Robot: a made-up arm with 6 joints.
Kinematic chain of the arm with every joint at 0, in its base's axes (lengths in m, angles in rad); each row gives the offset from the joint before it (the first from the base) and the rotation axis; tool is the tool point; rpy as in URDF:
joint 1: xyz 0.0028 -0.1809 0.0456 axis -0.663 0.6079 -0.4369
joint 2: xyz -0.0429 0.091 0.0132 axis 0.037 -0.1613 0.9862
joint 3: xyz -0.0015 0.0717 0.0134 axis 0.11 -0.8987 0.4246
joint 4: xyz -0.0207 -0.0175 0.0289 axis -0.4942 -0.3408 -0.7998
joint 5: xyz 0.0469 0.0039 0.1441 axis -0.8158 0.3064 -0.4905
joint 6: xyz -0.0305 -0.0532 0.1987 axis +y
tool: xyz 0.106 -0.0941 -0.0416 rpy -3.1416 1.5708 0
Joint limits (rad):
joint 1: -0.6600..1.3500
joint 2: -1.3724..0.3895
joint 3: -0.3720..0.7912
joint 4: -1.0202..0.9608
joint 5: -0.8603..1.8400
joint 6: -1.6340..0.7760
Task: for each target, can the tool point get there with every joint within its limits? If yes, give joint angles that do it. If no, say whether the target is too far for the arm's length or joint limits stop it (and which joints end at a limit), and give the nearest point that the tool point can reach.
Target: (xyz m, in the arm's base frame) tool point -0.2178 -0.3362 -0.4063
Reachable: no: joint limits stop it (at a limit: joint 1, joint 2, joint 3, joint 4, joint 5, joint 6) | nearest point -0.0428 -0.4458 -0.1182 | short by 0.354 m
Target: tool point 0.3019 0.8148 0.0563
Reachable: no: too far | nearest point 0.1858 0.4107 0.0548 | short by 0.420 m
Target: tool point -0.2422 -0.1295 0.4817
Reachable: yes | joints -0.3989 -0.5547 0.3858 0.7023 0.4302 -0.4263
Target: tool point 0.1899 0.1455 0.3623
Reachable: yes | joints 0.7008 -0.7600 0.1441 0.7267 -0.0752 -0.6041
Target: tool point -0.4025 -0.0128 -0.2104
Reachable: no: joint limits stop it (at a limit: joint 1, joint 3, joint 4, joint 6) | nearest point -0.3616 -0.2252 0.1168 | short by 0.392 m
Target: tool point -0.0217 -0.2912 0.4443
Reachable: yes | joints -0.3686 -0.7174 0.7005 -0.7928 -0.0212 -0.5922
